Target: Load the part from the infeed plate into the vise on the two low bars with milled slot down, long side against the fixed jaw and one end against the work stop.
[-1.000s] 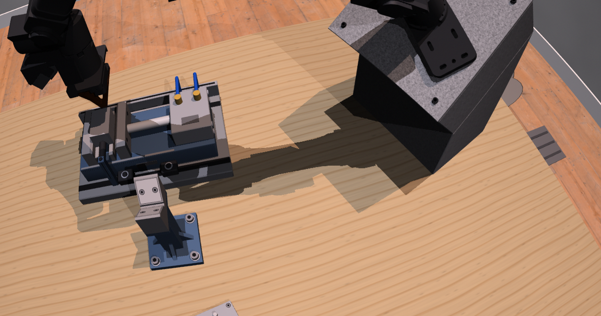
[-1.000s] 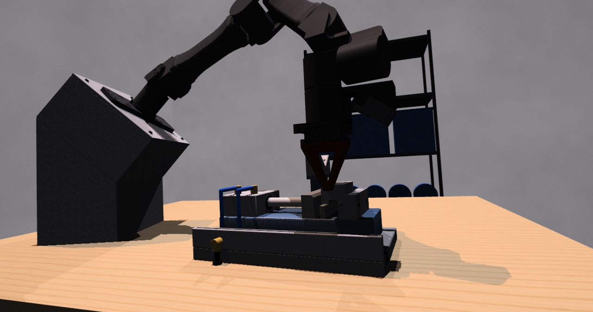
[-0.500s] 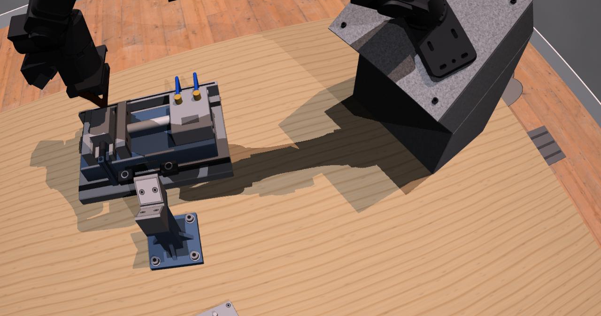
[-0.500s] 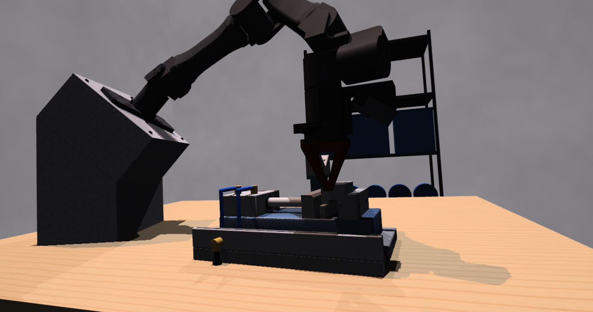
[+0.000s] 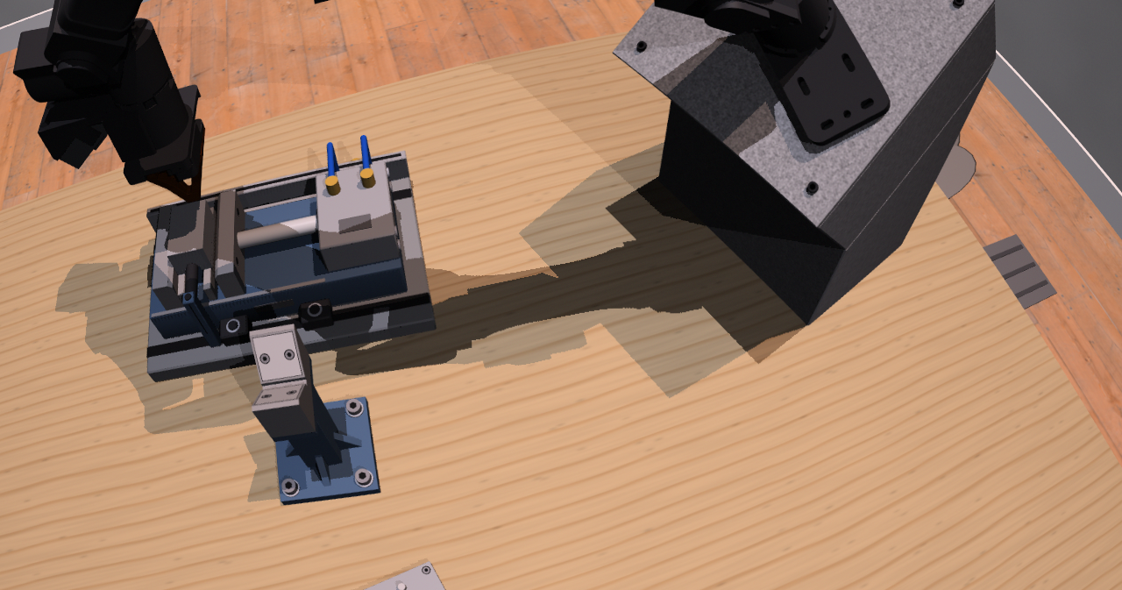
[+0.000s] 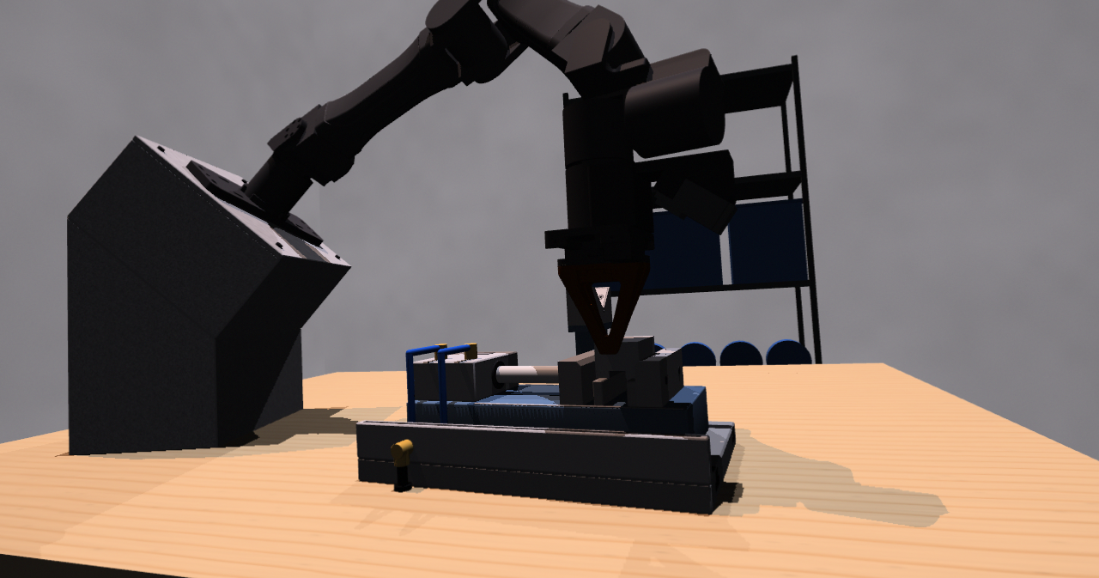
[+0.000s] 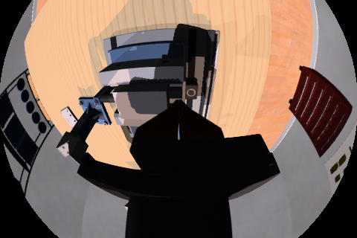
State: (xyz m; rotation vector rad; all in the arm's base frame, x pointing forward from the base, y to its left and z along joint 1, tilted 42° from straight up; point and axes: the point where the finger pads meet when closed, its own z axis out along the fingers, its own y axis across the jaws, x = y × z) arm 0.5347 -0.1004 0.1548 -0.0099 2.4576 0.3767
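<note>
Now: hand 40 mm to the right of the grey part and 20 mm above it. From my hand the other things lie so: moving jaw: 40 mm to the left, 40 mm behind, 30 mm below; then work stop rod: 90 mm to the left, 20 mm below, 10 mm behind; then fixed jaw: 50 mm to the left, 30 mm below, 30 mm ahead.
</note>
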